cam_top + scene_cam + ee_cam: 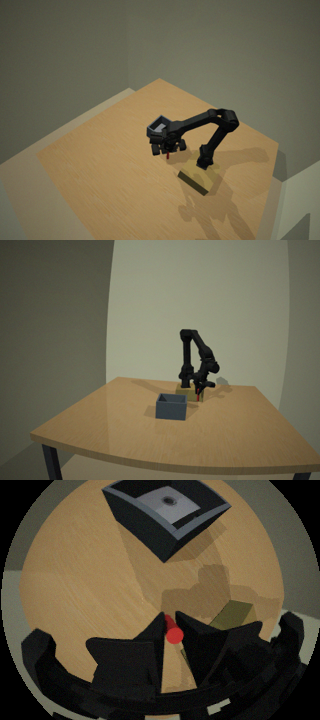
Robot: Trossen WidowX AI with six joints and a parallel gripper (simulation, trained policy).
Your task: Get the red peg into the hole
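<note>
Right now my gripper tip is 16 cm to the left of the grey plate, 11 cm short of it and 4 cm above it. Also, from my gripper tip: red peg: 1 cm to the left, 1 cm below, 1 cm behind; blue-grey box: 16 cm to the right, 11 cm ahead, 6 cm below.
</note>
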